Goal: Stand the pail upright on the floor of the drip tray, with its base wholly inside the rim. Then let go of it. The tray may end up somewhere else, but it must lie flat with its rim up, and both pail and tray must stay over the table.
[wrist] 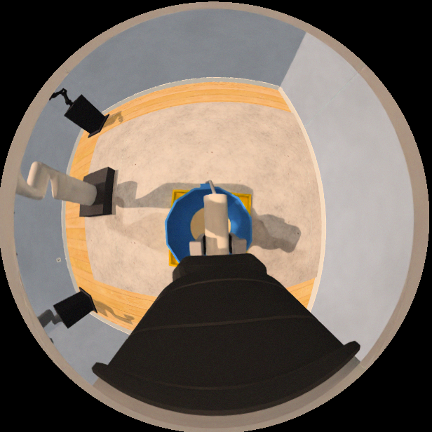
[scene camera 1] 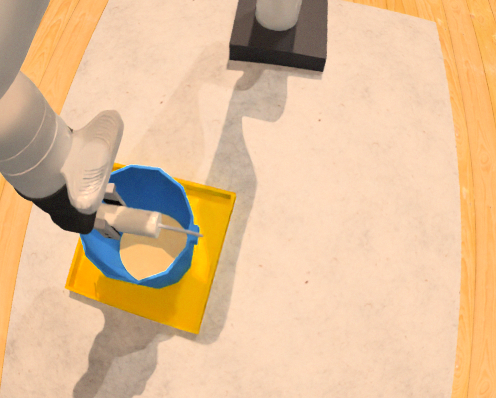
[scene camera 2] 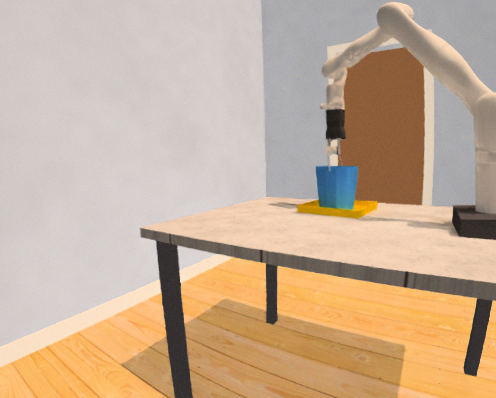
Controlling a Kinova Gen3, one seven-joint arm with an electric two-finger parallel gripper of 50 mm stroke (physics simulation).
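Places are measured from the arm's base along level axes (x ahead, y left, z up), in centimetres.
Pixels of known places: gripper, fingertip midpoint: (scene camera 1: pixel 115 221) (scene camera 2: pixel 333 154); arm's base at its link origin: (scene camera 1: pixel 276 15) (scene camera 2: pixel 492 210).
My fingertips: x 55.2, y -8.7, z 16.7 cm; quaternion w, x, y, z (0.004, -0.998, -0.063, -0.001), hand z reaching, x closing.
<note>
Ahead of a thing's pixels: the offset from my fingertips to its middle. "spot": to the spot under its first point. Level surfaces: height alone.
The blue pail {spot: dx -8.9, dy -0.3, dz -10.0 cm} (scene camera 1: pixel 150 185) (scene camera 2: pixel 337 187) (wrist: pixel 180 225) is upright over the yellow drip tray {dx -2.0, dy -0.9, dz -21.3 cm} (scene camera 1: pixel 207 260) (scene camera 2: pixel 325 212) (wrist: pixel 243 198). In scene camera 2 its base is at or just above the tray floor, within the rim as far as shows; contact cannot be told. The tray lies flat, rim up. The pail's pale handle grip {dx -0.1, dy +0.9, dz +1.7 cm} (scene camera 1: pixel 142 222) (wrist: pixel 216 215) stands above its opening, with a thin wire running to a lug at the pail's rim. My gripper (scene camera 1: pixel 118 217) (scene camera 2: pixel 333 151) (wrist: pixel 216 240) points down and is shut on this grip, one finger on each side.
The table {dz -22.7 cm} (scene camera 1: pixel 350 200) (scene camera 2: pixel 240 225) carries the arm's dark base block (scene camera 1: pixel 280 50) (scene camera 2: pixel 472 225) (wrist: pixel 102 192), apart from the tray. In scene camera 1 the tray is toward the table's left edge. A brown door (scene camera 2: pixel 387 125) is in the background.
</note>
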